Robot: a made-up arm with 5 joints.
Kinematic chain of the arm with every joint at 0, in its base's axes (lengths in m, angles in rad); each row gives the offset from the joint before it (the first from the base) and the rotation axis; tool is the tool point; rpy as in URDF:
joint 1: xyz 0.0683 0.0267 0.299 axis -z
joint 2: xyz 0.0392 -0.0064 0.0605 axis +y
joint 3: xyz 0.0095 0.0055 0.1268 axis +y
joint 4: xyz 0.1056 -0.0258 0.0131 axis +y
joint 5: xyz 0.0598 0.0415 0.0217 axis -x
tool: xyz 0.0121 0.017 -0.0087 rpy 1.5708 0 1.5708
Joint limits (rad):
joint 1: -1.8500..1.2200
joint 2: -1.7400..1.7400
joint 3: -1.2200..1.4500
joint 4: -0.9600..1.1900
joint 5: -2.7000..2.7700
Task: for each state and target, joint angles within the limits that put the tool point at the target. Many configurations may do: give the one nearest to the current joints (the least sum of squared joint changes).
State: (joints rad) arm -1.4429 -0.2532 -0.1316 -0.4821 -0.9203
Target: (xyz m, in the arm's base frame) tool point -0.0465 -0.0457 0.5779
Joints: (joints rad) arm -0.8003 -1.0199 -0.4249 -0.7982 -0.9278
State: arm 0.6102 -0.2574 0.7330 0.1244 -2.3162
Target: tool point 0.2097 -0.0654 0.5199
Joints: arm 0.6348 -0.4895 0.5289 0.0289 -2.3149
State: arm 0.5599 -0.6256 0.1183 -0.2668 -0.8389
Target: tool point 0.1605 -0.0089 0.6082
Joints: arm 0.7035 -0.5637 0.0329 -0.2685 -0.8590
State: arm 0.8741 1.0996 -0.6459 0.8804 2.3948
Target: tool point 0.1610 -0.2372 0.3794
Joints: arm 1.2200 0.7516 -0.5844 1.0487 2.4043
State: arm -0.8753 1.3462 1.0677 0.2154 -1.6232
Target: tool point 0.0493 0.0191 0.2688
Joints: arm -1.2221 1.6993 1.2501 0.3108 -2.0197
